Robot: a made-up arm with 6 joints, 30 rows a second.
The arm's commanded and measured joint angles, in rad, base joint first. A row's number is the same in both.
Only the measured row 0 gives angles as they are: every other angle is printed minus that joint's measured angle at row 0.
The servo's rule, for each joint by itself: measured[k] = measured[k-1] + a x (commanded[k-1-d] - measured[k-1]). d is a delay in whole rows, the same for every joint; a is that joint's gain. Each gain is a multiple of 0.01, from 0.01 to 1. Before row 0 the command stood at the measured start. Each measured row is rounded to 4 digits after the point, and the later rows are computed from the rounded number. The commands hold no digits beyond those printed.
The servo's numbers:
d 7
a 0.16 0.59 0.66 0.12 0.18 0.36
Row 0, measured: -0.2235, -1.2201, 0.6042, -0.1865, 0.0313, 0.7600
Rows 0 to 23, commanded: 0.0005, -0.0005, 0.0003, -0.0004, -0.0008, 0.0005; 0.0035, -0.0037, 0.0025, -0.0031, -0.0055, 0.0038; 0.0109, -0.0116, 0.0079, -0.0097, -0.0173, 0.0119; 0.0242, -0.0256, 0.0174, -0.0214, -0.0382, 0.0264; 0.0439, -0.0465, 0.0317, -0.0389, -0.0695, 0.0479; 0.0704, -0.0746, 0.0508, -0.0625, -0.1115, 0.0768; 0.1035, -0.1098, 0.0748, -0.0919, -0.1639, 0.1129; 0.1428, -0.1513, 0.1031, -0.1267, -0.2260, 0.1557; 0.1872, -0.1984, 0.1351, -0.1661, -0.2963, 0.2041; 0.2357, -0.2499, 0.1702, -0.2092, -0.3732, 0.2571; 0.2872, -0.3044, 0.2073, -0.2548, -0.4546, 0.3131; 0.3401, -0.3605, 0.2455, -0.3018, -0.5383, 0.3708; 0.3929, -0.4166, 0.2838, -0.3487, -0.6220, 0.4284; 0.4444, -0.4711, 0.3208, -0.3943, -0.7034, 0.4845; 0.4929, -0.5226, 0.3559, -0.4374, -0.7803, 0.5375; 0.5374, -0.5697, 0.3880, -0.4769, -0.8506, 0.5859; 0.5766, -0.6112, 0.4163, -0.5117, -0.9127, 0.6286; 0.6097, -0.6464, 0.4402, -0.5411, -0.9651, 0.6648; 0.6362, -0.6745, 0.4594, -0.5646, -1.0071, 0.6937; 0.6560, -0.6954, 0.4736, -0.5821, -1.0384, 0.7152; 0.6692, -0.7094, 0.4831, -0.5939, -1.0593, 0.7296; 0.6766, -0.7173, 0.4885, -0.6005, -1.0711, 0.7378; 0.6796, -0.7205, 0.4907, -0.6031, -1.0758, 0.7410; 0.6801, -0.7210, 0.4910, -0.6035, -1.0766, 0.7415
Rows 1 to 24, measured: 0.0000, 0.0000, 0.0000, 0.0000, 0.0000, 0.0000; 0.0000, 0.0000, 0.0000, 0.0000, 0.0000, 0.0000; 0.0000, 0.0000, 0.0000, 0.0000, 0.0000, 0.0000; 0.0000, 0.0000, 0.0000, 0.0000, 0.0000, 0.0000; 0.0000, 0.0000, 0.0000, 0.0000, 0.0000, 0.0000; 0.0000, 0.0000, 0.0000, 0.0000, 0.0000, 0.0000; 0.0000, 0.0000, 0.0000, 0.0000, 0.0000, 0.0000; 0.0001, -0.0003, 0.0002, 0.0000, -0.0001, 0.0002; 0.0006, -0.0023, 0.0017, -0.0004, -0.0011, 0.0015; 0.0022, -0.0078, 0.0058, -0.0015, -0.0040, 0.0052; 0.0057, -0.0183, 0.0135, -0.0039, -0.0102, 0.0128; 0.0118, -0.0349, 0.0255, -0.0081, -0.0209, 0.0254; 0.0212, -0.0583, 0.0422, -0.0146, -0.0372, 0.0439; 0.0344, -0.0887, 0.0637, -0.0239, -0.0600, 0.0687; 0.0517, -0.1256, 0.0897, -0.0362, -0.0899, 0.1000; 0.0734, -0.1686, 0.1197, -0.0518, -0.1271, 0.1375; 0.0994, -0.2166, 0.1530, -0.0707, -0.1714, 0.1806; 0.1294, -0.2684, 0.1888, -0.0928, -0.2224, 0.2283; 0.1631, -0.3227, 0.2262, -0.1179, -0.2793, 0.2796; 0.1999, -0.3781, 0.2642, -0.1456, -0.3410, 0.3332; 0.2390, -0.4330, 0.3016, -0.1754, -0.4062, 0.3877; 0.2796, -0.4859, 0.3374, -0.2068, -0.4735, 0.4416; 0.3208, -0.5353, 0.3708, -0.2392, -0.5414, 0.4935; 0.3617, -0.5801, 0.4008, -0.2719, -0.6082, 0.5421
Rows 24 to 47, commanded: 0.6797, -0.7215, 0.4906, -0.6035, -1.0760, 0.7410; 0.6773, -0.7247, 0.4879, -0.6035, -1.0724, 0.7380; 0.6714, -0.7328, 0.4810, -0.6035, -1.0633, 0.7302; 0.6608, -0.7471, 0.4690, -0.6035, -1.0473, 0.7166; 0.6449, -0.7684, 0.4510, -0.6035, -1.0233, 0.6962; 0.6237, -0.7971, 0.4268, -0.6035, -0.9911, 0.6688; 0.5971, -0.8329, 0.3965, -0.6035, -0.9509, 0.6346; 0.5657, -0.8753, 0.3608, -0.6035, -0.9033, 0.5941; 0.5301, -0.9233, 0.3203, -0.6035, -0.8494, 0.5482; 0.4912, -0.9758, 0.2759, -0.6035, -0.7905, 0.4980; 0.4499, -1.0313, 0.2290, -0.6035, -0.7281, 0.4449; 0.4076, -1.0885, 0.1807, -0.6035, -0.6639, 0.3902; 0.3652, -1.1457, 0.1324, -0.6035, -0.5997, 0.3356; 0.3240, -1.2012, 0.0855, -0.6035, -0.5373, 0.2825; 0.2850, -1.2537, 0.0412, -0.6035, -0.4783, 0.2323; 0.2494, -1.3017, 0.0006, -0.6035, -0.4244, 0.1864; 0.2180, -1.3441, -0.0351, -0.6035, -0.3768, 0.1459; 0.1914, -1.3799, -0.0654, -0.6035, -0.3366, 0.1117; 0.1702, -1.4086, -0.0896, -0.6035, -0.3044, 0.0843; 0.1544, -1.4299, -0.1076, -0.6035, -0.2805, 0.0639; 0.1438, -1.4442, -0.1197, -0.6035, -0.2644, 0.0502; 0.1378, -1.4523, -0.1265, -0.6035, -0.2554, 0.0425; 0.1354, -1.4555, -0.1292, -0.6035, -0.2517, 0.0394; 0.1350, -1.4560, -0.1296, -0.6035, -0.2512, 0.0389
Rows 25 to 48, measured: 0.4014, -0.6192, 0.4268, -0.3042, -0.6724, 0.5863; 0.4390, -0.6518, 0.4483, -0.3354, -0.7326, 0.6250; 0.4737, -0.6775, 0.4650, -0.3650, -0.7876, 0.6575; 0.5050, -0.6963, 0.4769, -0.3925, -0.8365, 0.6835; 0.5325, -0.7087, 0.4846, -0.4175, -0.8787, 0.7030; 0.5560, -0.7157, 0.4886, -0.4398, -0.9142, 0.7167; 0.5759, -0.7188, 0.4902, -0.4594, -0.9434, 0.7256; 0.5925, -0.7204, 0.4905, -0.4767, -0.9673, 0.7311; 0.6061, -0.7229, 0.4888, -0.4919, -0.9862, 0.7336; 0.6165, -0.7287, 0.4837, -0.5053, -1.0001, 0.7324; 0.6236, -0.7396, 0.4740, -0.5171, -1.0086, 0.7267; 0.6270, -0.7566, 0.4588, -0.5275, -1.0112, 0.7157; 0.6265, -0.7805, 0.4377, -0.5366, -1.0076, 0.6988; 0.6218, -0.8114, 0.4105, -0.5446, -0.9974, 0.6757; 0.6128, -0.8491, 0.3777, -0.5517, -0.9805, 0.6463; 0.5996, -0.8929, 0.3398, -0.5579, -0.9569, 0.6110; 0.5823, -0.9418, 0.2976, -0.5634, -0.9269, 0.5703; 0.5611, -0.9946, 0.2523, -0.5682, -0.8911, 0.5252; 0.5365, -1.0500, 0.2050, -0.5724, -0.8502, 0.4766; 0.5091, -1.1065, 0.1571, -0.5761, -0.8051, 0.4258; 0.4795, -1.1624, 0.1098, -0.5794, -0.7569, 0.3742; 0.4484, -1.2163, 0.0645, -0.5823, -0.7068, 0.3231; 0.4166, -1.2667, 0.0223, -0.5848, -0.6560, 0.2739; 0.3848, -1.3124, -0.0156, -0.5870, -0.6057, 0.2278
